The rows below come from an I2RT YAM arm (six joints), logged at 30 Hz.
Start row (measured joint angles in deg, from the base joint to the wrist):
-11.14 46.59 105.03 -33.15 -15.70 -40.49
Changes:
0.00 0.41 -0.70 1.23 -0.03 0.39
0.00 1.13 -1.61 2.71 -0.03 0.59
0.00 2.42 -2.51 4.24 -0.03 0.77
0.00 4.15 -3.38 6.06 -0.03 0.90
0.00 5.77 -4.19 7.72 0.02 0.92
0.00 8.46 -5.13 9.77 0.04 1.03
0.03 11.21 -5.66 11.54 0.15 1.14
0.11 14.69 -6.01 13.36 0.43 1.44
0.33 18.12 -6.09 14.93 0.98 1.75
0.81 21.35 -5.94 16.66 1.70 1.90
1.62 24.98 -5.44 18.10 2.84 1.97
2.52 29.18 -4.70 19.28 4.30 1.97
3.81 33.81 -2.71 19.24 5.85 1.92
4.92 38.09 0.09 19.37 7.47 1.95
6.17 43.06 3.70 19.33 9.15 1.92
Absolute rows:
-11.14 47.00 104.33 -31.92 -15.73 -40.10
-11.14 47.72 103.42 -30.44 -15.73 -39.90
-11.14 49.01 102.52 -28.91 -15.73 -39.72
-11.14 50.74 101.65 -27.09 -15.73 -39.59
-11.14 52.36 100.84 -25.43 -15.68 -39.57
-11.14 55.05 99.90 -23.38 -15.66 -39.46
-11.11 57.80 99.37 -21.61 -15.55 -39.35
-11.03 61.28 99.02 -19.79 -15.27 -39.05
-10.81 64.71 98.94 -18.22 -14.72 -38.74
-10.33 67.94 99.09 -16.49 -14.00 -38.59
-9.52 71.57 99.59 -15.05 -12.86 -38.52
-8.62 75.77 100.33 -13.87 -11.40 -38.52
-7.33 80.40 102.32 -13.91 -9.85 -38.57
-6.22 84.68 105.12 -13.78 -8.23 -38.54
-4.97 89.65 108.73 -13.82 -6.55 -38.57

